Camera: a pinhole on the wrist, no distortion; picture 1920 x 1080 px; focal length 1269.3 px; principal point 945.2 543.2 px. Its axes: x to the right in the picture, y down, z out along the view. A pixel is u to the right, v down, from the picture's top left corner.
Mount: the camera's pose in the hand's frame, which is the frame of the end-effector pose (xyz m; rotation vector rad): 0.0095 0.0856 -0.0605 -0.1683 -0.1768 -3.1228
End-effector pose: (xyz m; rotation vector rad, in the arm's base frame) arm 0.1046 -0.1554 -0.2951 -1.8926 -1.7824 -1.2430
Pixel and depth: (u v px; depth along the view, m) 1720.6 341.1 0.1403
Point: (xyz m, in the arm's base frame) 0.2578 -0.1650 -0.3459
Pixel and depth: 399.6 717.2 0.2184
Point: 0.2223 0.0173 -0.2649
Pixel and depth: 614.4 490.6 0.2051
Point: 0.2553 -0.0286 -0.2742
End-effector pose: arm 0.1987 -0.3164 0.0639 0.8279 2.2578 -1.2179
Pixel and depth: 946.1 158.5 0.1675
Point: 0.2953 -0.3262 -0.0947
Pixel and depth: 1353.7 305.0 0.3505
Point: 0.4050 -0.5013 -0.1557
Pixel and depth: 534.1 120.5 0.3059
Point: 0.2713 -0.3668 -0.2661
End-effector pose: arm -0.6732 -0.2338 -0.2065 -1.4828 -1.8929 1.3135
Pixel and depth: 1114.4 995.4 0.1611
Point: -0.7331 -0.2739 -0.2990
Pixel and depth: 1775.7 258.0 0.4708
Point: -0.7827 -0.6402 -0.5598
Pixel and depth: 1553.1 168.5 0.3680
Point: -0.7409 -0.4822 -0.5245
